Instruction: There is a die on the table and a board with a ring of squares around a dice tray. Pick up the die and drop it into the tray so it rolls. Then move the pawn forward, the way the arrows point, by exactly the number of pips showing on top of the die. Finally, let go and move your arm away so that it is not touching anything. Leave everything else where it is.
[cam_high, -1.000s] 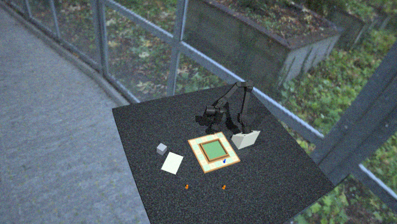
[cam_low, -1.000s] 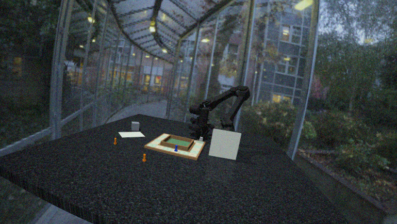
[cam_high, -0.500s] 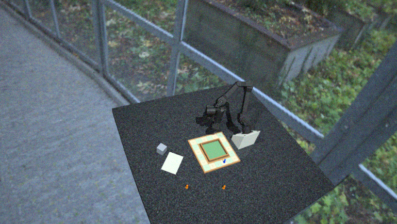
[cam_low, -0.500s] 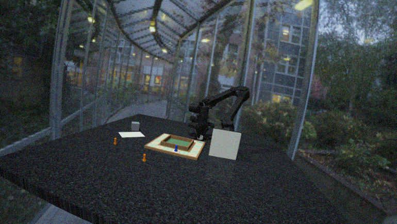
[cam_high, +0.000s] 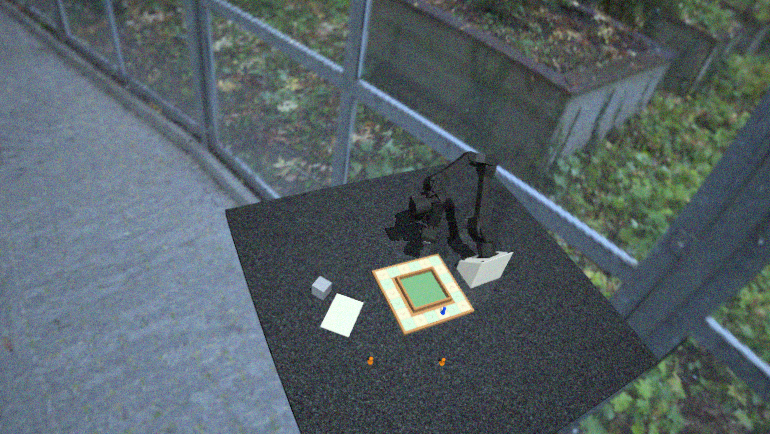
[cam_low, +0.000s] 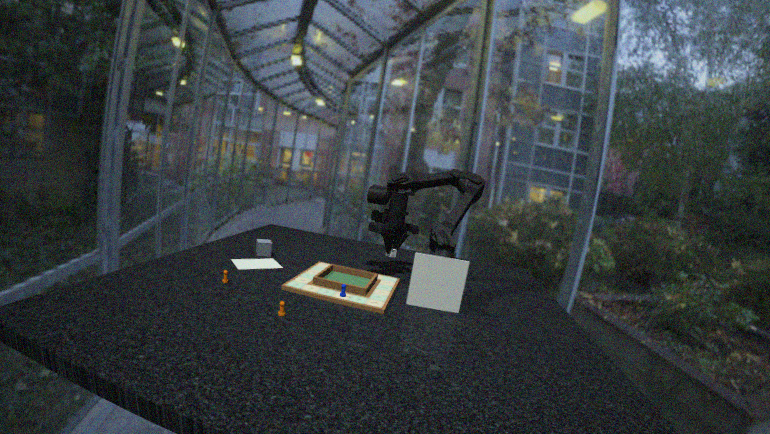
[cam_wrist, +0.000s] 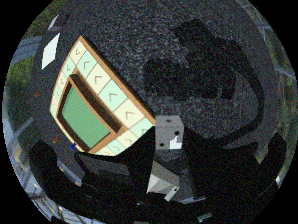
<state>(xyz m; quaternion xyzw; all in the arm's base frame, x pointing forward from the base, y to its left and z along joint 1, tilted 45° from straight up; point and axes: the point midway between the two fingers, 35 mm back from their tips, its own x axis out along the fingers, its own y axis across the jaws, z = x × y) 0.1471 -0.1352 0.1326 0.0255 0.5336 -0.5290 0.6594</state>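
Now: gripper tip 12 cm short of the blue pawn, 27 cm to the right of it and 6 cm above it. Also, from my gripper tip: grey die right at my gripper tip; green dice tray 12 cm ahead, 16 cm to the left, 8 cm below; white card 43 cm ahead, 10 cm to the left, 8 cm below.
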